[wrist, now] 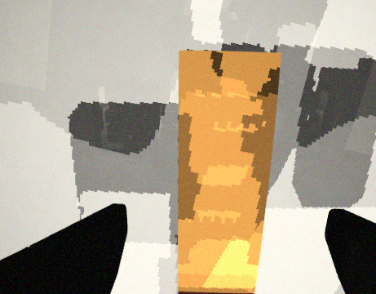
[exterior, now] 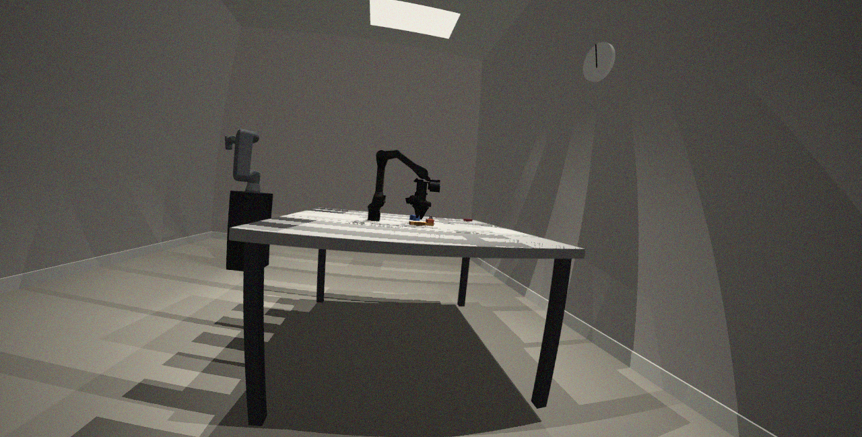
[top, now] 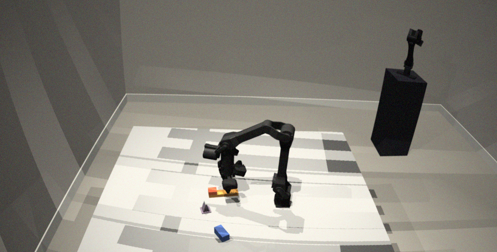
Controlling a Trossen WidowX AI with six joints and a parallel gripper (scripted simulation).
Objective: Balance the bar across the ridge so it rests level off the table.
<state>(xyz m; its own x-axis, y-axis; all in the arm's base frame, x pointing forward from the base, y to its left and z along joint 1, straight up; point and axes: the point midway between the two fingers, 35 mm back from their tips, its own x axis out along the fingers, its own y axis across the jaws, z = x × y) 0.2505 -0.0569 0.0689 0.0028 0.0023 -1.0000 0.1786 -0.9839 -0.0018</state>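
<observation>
The orange bar lies 40 mm ahead of my gripper tip, 20 mm below it and 10 mm to the left of it. Round my gripper tip: blue block: 270 mm to the left, 20 mm below, 20 mm ahead.
</observation>
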